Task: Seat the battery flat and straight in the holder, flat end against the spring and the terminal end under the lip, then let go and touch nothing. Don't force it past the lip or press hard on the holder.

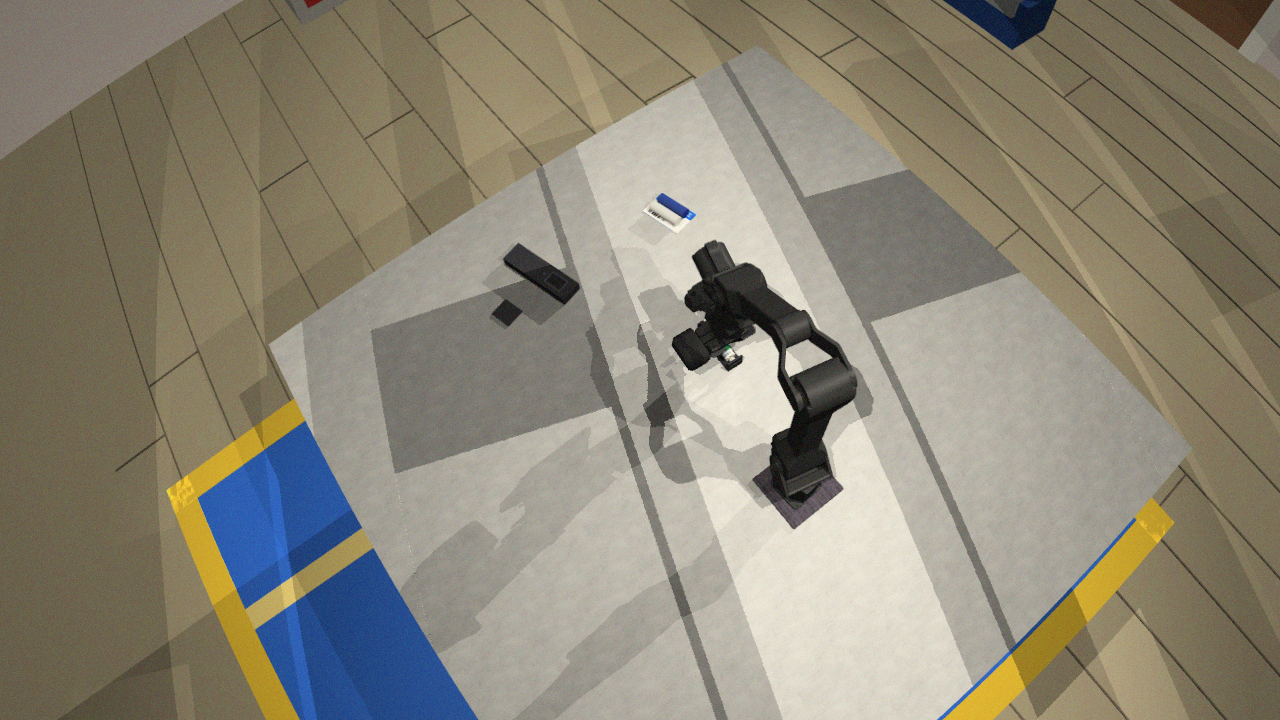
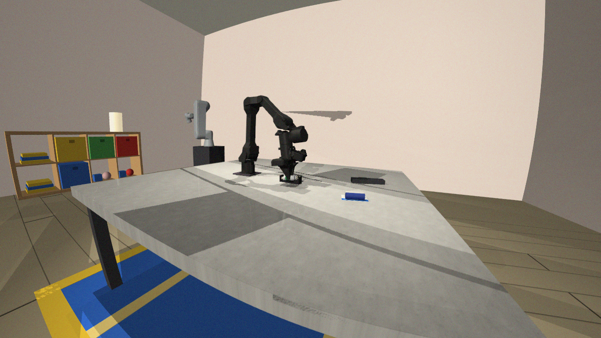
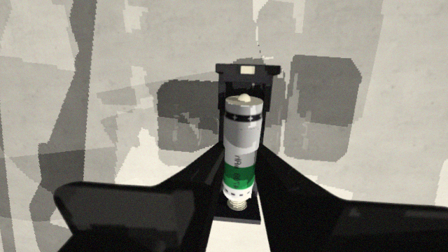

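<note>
The green battery lies 1 cm above my gripper tip. From my gripper tip the other things lie so: black remote-like bar: 34 cm ahead, 15 cm to the left; then black square: 32 cm ahead, 24 cm to the left, 1 cm below.
</note>
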